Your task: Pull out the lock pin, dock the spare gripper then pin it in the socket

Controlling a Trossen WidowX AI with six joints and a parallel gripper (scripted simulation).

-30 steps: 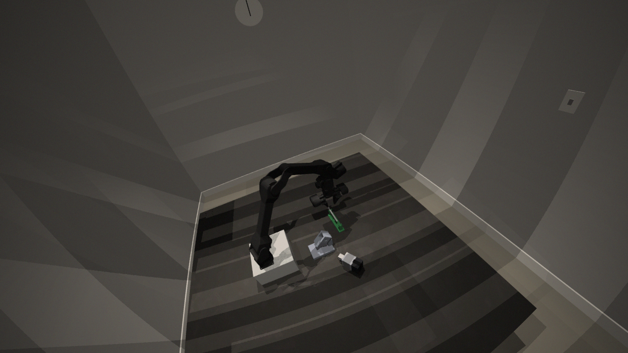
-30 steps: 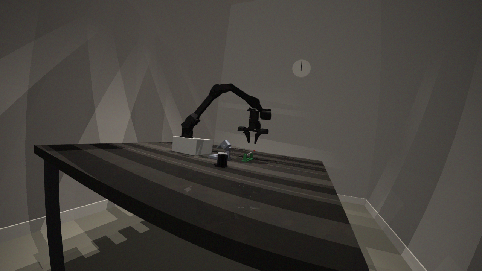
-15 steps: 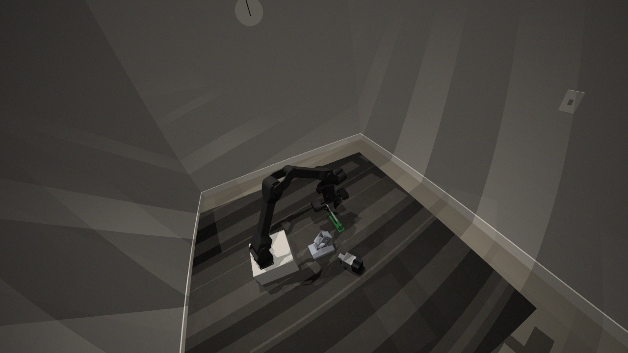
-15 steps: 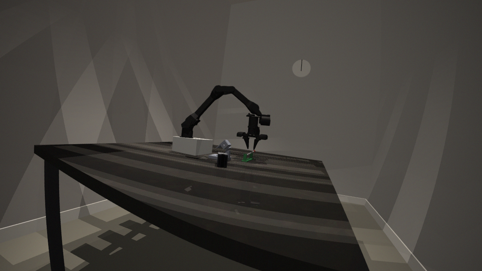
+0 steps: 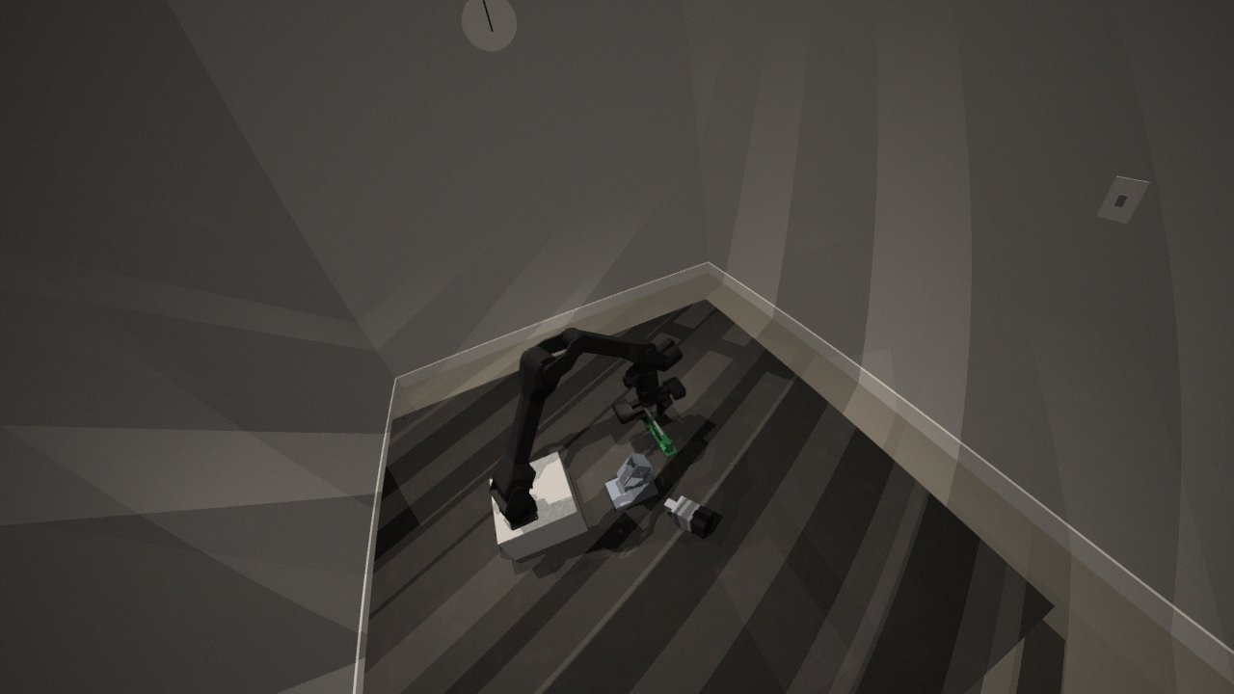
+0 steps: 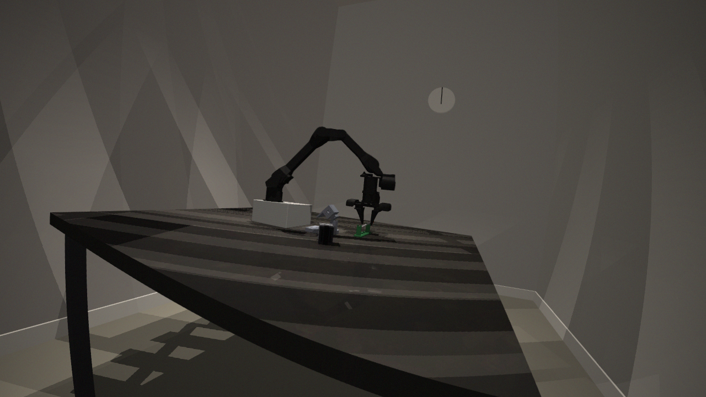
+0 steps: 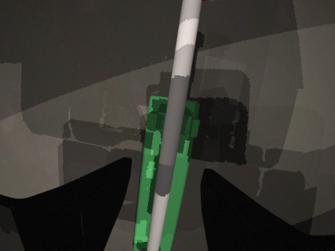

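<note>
My gripper tip is now 40 mm to the left of the green cradle and 20 mm above it. Also, from my gripper tip: spare gripper 280 mm to the right, 60 mm behind, 10 mm below; grey mount 140 mm to the right, 120 mm behind, 20 mm above.
</note>
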